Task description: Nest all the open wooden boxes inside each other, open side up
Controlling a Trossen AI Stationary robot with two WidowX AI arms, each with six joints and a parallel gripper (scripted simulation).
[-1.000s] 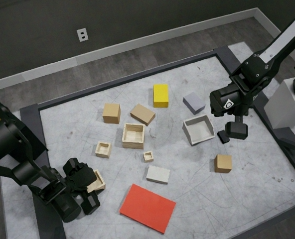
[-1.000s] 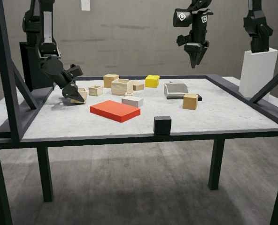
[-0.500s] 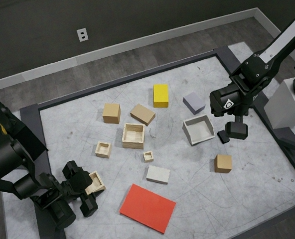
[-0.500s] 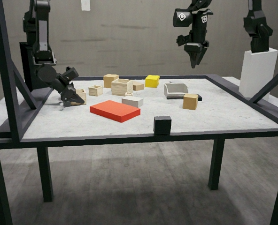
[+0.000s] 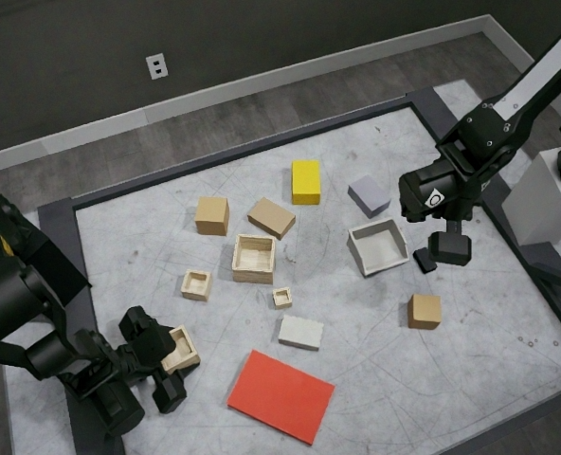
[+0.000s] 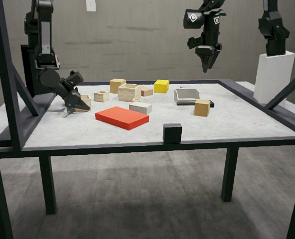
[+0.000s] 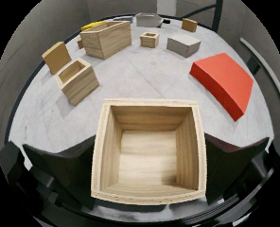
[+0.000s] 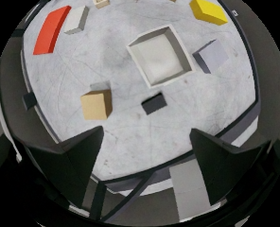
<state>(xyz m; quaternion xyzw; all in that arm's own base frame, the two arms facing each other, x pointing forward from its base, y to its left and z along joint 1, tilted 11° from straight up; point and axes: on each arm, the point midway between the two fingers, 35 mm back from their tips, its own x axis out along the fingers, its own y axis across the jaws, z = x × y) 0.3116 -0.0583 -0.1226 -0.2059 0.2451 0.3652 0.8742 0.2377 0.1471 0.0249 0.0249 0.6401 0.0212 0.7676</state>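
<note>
Now: the white tray 5 cm ahead of my right hand, 7 cm to the left of it and 16 cm below it. Also, from my right hand: black block: 2 cm ahead, 2 cm to the right, 17 cm below; grey block: 18 cm ahead, 6 cm to the left, 17 cm below; white block: 10 cm behind, 25 cm to the left, 17 cm below.
</note>
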